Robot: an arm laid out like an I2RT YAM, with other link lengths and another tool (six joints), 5 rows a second.
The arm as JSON. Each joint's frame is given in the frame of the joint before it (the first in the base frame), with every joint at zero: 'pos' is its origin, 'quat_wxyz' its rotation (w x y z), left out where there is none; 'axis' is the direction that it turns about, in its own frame. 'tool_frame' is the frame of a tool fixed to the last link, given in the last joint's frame.
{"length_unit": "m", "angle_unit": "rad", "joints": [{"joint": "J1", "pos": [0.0, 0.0, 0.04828], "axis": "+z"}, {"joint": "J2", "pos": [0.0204, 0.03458, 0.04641], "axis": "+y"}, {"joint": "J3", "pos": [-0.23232, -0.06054, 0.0], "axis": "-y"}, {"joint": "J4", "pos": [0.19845, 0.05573, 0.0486], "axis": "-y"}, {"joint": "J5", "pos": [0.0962, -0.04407, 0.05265], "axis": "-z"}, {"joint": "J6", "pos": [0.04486, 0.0, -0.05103], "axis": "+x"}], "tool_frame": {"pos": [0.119, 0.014, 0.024], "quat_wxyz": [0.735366, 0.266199, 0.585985, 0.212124]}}
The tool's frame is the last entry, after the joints.
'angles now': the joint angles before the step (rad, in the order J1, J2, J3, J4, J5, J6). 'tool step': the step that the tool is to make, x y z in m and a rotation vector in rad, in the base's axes. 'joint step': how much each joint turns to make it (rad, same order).
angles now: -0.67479 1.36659 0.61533 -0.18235 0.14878 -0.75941
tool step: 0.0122 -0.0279 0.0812 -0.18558 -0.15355 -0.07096
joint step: -0.00034 -0.15783 0.09407 -0.01939 0.08382 0.01831
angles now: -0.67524 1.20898 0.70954 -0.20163 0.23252 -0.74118
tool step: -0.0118 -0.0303 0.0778 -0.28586 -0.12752 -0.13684
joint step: -0.00072 -0.13119 -0.01910 0.18425 0.19054 -0.05306
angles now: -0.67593 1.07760 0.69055 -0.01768 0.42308 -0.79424
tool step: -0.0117 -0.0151 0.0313 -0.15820 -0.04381 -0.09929
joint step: 0.00081 -0.01991 -0.05323 0.19803 0.12534 -0.06708
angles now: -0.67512 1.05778 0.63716 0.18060 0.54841 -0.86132
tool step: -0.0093 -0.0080 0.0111 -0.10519 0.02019 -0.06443
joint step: -0.00037 0.01106 -0.05889 0.17422 0.08069 -0.09748
